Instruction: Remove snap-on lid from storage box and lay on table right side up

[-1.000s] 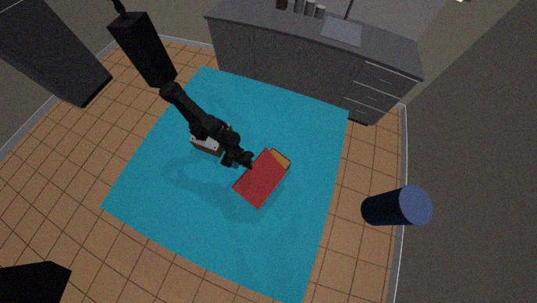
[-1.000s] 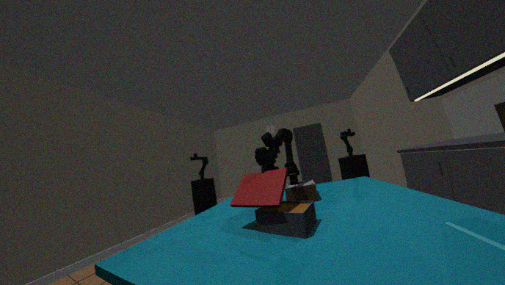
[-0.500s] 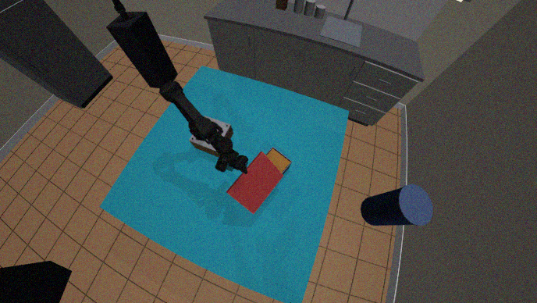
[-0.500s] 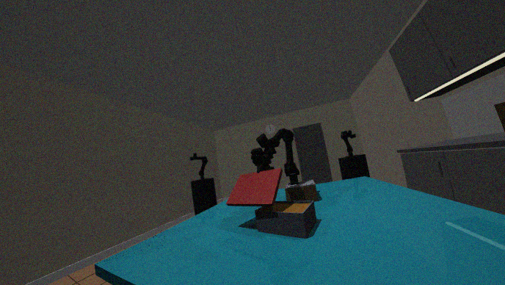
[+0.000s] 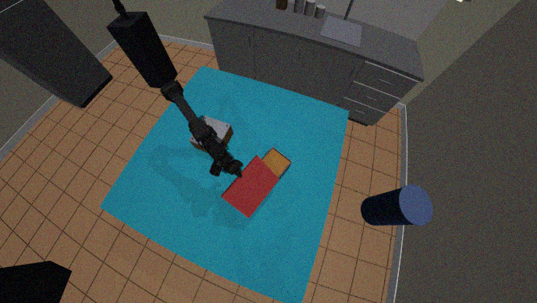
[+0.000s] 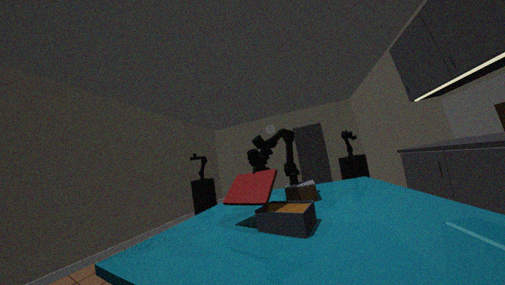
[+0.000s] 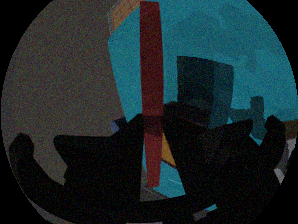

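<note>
Right now the red lid is 6 cm ahead of my gripper tip, 3 cm to the right of it and 5 cm below it. From my gripper tip the other things lie so: dark storage box 13 cm ahead, 12 cm to the left, 19 cm below.
</note>
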